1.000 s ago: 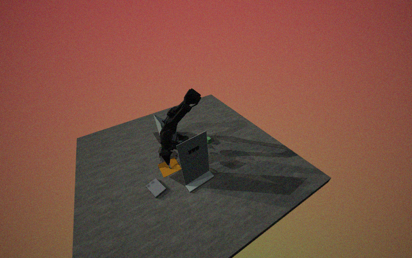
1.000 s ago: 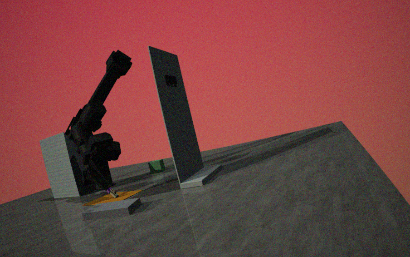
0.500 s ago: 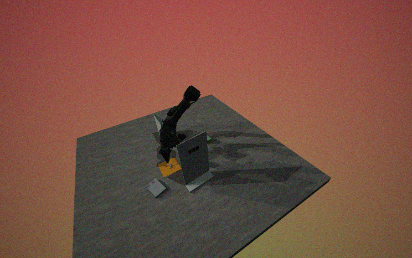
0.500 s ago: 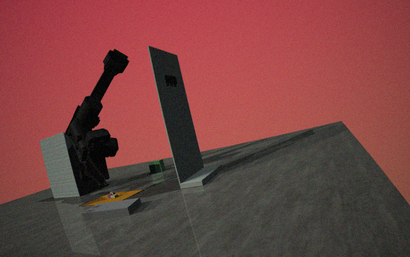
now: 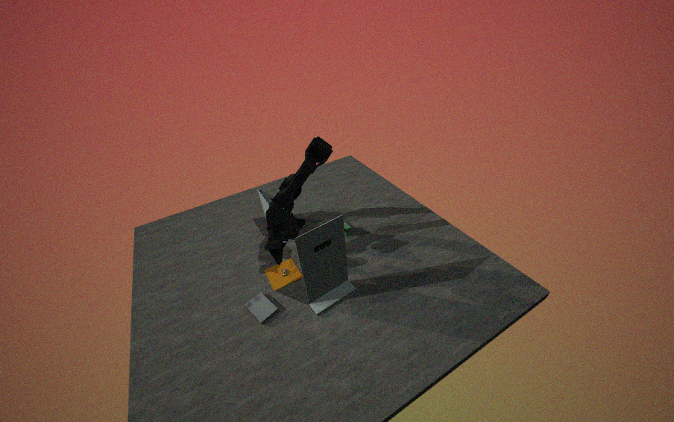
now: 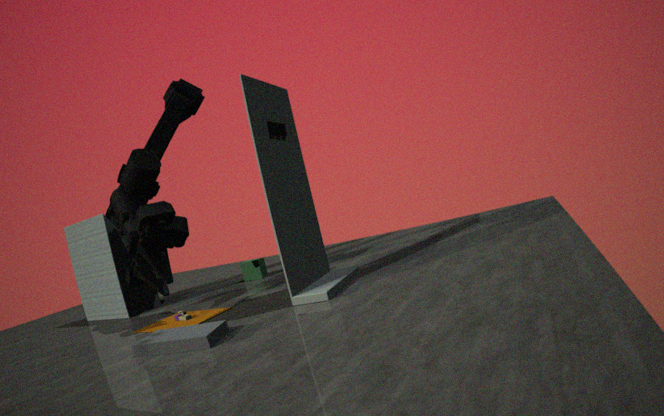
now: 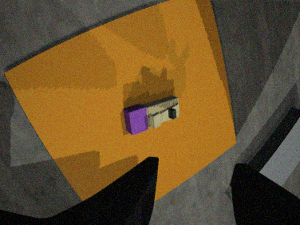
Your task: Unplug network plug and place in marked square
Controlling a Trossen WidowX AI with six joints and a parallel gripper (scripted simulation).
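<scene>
My gripper tip is 4 cm above the network plug and 1 cm short of it. The rest, counted from my gripper tip: orange marked square: 5 cm below, 1 cm ahead; then upright grey panel: 21 cm ahead, 10 cm above, 9 cm to the left; then flat grey slab: 14 cm to the right, 10 cm ahead, 4 cm below.
</scene>
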